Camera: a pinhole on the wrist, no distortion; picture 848 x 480 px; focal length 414.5 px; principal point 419.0 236.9 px. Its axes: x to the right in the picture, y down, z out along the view. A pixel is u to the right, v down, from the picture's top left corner.
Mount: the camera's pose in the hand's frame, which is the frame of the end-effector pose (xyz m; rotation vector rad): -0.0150 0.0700 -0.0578 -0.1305 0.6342 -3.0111
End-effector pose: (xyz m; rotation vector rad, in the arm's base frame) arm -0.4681 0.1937 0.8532 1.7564 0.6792 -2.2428
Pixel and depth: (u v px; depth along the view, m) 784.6 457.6 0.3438
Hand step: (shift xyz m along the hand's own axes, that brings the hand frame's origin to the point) -0.2759 -0.2581 0.2028
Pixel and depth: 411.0 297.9 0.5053
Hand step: 0.0461 -0.1991 0.3721
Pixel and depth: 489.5 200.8 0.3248
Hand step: -0.0401 -0.0383 0.2536
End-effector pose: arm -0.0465 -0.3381 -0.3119 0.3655 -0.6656 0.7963
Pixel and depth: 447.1 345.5 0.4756
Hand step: 0.0037 -0.2364 0.3276
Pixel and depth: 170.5 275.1 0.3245
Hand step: 0.2107 -0.0719 0.2123
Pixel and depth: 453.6 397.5 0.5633
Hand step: 0.0014 -0.3581 0.3707
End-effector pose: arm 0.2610 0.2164 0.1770 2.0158 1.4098 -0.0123
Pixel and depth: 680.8 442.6 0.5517
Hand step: -0.2972 -0.4276 0.3588
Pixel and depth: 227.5 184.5 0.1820
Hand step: 0.0850 0.0248 0.1116
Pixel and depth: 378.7 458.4 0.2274
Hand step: 0.0339 -0.1302 0.0988
